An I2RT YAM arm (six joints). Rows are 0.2 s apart.
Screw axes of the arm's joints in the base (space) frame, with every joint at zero. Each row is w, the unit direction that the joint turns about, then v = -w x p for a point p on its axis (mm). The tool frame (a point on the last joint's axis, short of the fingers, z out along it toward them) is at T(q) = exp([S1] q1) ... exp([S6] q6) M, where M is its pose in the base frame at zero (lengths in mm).
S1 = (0, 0, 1, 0, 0, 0)
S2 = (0, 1, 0, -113.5, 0, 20)
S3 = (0, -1, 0, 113.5, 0, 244)
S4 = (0, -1, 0, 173.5, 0, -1)
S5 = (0, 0, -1, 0, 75, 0)
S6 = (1, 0, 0, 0, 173.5, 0)
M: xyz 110.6 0 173.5 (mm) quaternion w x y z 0.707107 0 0.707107 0
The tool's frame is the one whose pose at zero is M.
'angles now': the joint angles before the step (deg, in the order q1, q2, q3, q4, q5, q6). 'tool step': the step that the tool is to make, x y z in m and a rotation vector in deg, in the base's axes. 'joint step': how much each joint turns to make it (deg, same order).
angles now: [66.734, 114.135, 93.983, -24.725, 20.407, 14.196]
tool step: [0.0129, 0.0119, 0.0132, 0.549, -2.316, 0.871]
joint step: [-0.866, 2.868, 6.436, -1.175, 0.056, -2.747]
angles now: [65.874, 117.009, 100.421, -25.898, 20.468, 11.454]
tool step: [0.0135, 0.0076, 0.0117, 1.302, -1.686, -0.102]
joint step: [-1.098, 2.335, 5.380, -0.637, -0.096, -1.494]
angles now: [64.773, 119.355, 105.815, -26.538, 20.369, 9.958]
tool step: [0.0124, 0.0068, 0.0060, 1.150, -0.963, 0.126]
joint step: [-1.006, 2.436, 4.516, -0.260, -0.645, -1.065]
